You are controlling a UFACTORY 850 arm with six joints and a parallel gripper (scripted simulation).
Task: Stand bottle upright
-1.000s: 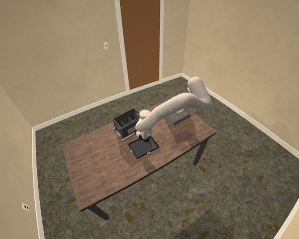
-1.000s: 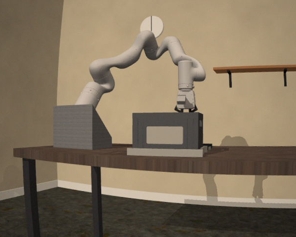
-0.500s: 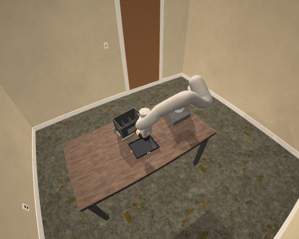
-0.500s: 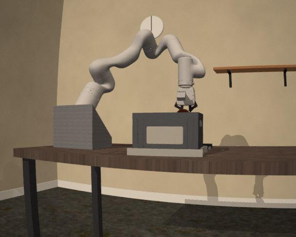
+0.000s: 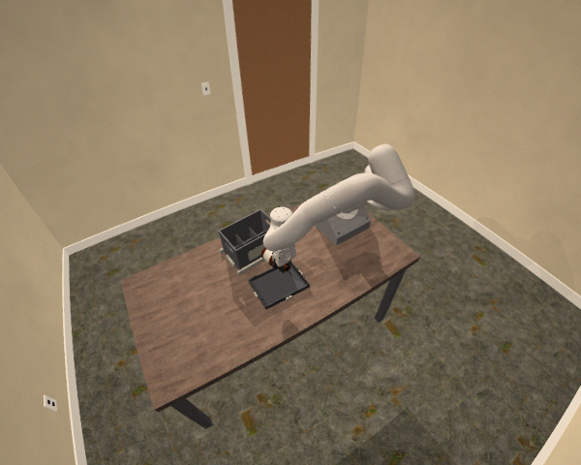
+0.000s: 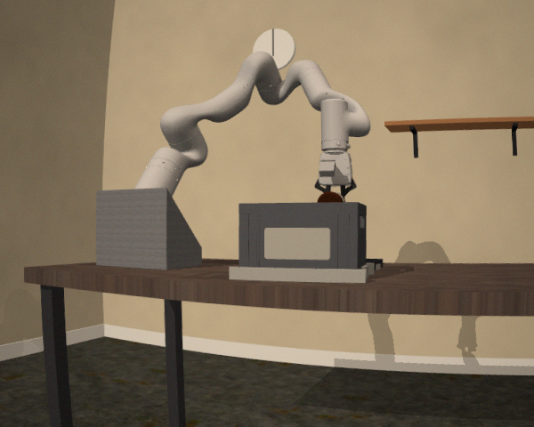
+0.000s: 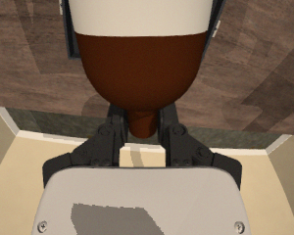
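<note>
The brown bottle lies 60 mm to the right of my hand and 10 mm below it. The rest, counted from my hand: grey crate 330 mm to the right, 110 mm below, 20 mm behind; dark tray 180 mm below, 50 mm to the right, 10 mm ahead.
</note>
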